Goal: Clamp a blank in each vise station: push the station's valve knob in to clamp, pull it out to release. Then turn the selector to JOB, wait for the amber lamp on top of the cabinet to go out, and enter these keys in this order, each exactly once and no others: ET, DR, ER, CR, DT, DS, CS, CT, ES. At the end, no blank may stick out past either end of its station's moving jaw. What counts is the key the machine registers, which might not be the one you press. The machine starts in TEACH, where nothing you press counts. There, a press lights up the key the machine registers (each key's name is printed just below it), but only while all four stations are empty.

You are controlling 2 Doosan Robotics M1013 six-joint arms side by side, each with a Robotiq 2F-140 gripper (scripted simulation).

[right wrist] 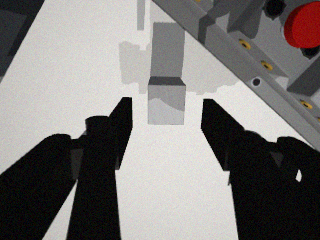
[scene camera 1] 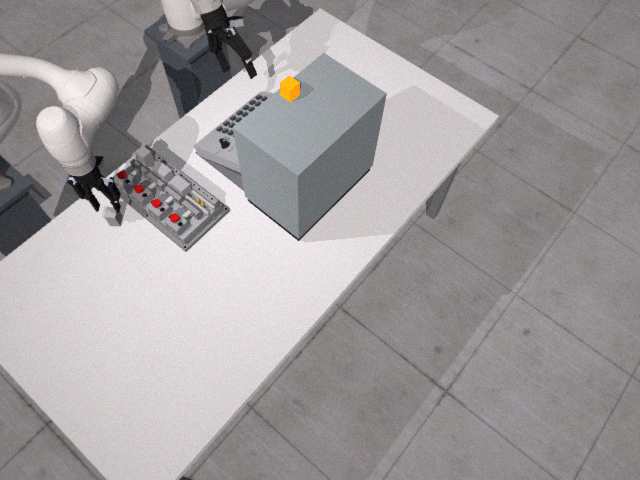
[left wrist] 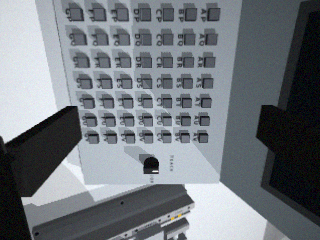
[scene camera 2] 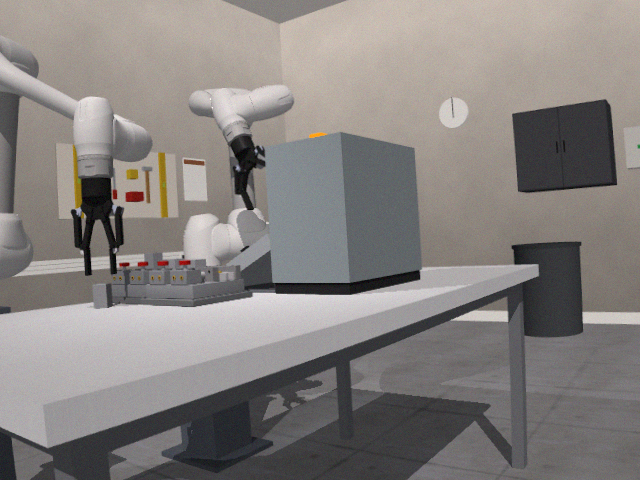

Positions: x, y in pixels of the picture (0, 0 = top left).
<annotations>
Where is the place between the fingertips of my right gripper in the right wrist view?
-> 167, 113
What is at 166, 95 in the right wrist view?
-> A grey blank.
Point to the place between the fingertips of my right gripper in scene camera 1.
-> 108, 208
</annotations>
